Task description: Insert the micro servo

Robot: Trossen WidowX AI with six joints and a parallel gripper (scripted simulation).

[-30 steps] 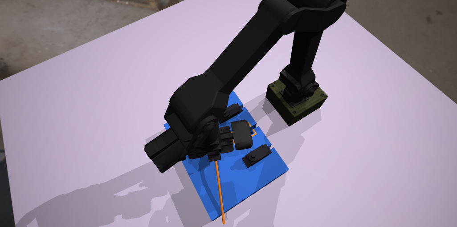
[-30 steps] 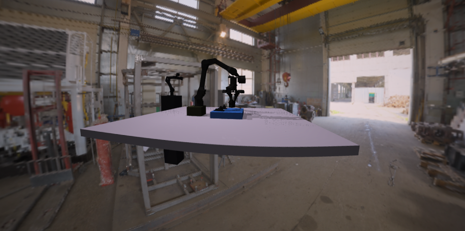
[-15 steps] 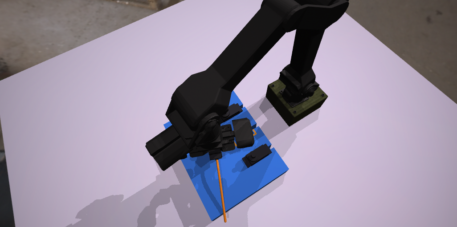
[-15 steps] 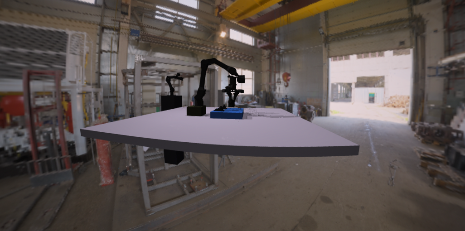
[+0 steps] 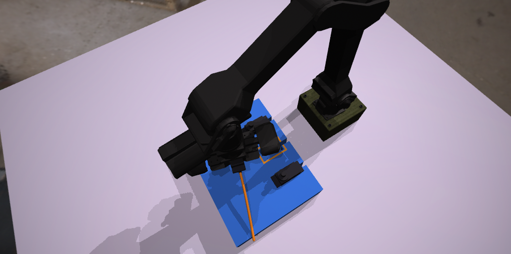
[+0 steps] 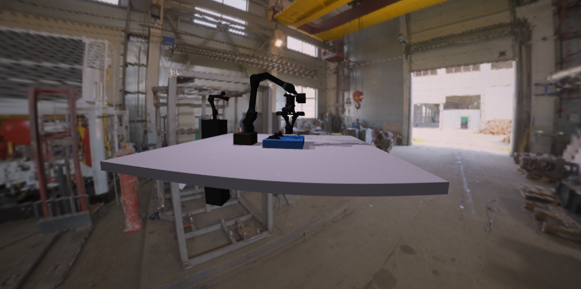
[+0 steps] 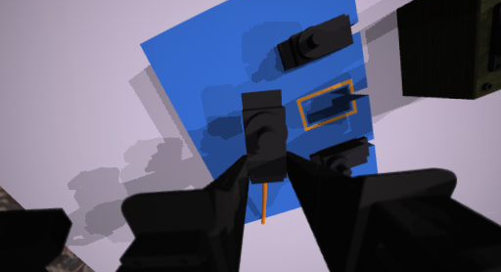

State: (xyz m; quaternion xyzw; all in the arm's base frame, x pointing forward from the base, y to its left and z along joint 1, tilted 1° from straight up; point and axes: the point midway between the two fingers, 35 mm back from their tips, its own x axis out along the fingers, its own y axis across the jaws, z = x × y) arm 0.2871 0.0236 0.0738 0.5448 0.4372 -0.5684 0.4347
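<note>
The blue deck lies 1 cm ahead of my gripper tip and 10 cm below it.
</note>
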